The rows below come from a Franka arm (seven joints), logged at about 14 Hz.
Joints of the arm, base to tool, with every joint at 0 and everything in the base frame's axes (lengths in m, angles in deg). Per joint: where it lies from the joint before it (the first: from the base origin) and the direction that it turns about. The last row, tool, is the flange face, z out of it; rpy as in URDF.
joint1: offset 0.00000 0.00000 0.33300 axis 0 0 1
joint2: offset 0.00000 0.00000 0.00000 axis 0 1 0
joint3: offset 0.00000 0.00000 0.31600 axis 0 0 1
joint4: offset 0.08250 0.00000 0.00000 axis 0 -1 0
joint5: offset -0.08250 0.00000 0.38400 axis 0 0 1
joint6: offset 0.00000 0.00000 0.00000 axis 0 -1 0
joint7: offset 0.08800 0.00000 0.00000 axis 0 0 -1
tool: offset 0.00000 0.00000 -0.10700 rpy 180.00 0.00 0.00
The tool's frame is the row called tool.
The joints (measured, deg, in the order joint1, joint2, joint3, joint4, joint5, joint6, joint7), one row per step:
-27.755, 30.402, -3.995, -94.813, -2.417, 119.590, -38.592
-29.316, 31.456, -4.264, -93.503, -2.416, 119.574, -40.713
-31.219, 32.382, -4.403, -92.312, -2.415, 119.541, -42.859
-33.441, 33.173, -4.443, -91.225, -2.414, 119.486, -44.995
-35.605, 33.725, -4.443, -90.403, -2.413, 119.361, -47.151
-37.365, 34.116, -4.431, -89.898, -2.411, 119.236, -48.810
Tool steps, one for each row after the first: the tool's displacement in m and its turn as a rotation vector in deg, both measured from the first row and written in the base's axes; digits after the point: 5 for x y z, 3 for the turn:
-0.00657, -0.02041, -0.00221, -0.052, -0.078, 0.361
-0.01589, -0.04262, -0.00397, -0.043, -0.173, 0.515
-0.02815, -0.06653, -0.00504, 0.000, -0.300, 0.422
-0.04172, -0.08851, -0.00546, 0.126, -0.368, 0.424
-0.05395, -0.10552, -0.00641, 0.306, -0.334, 0.333

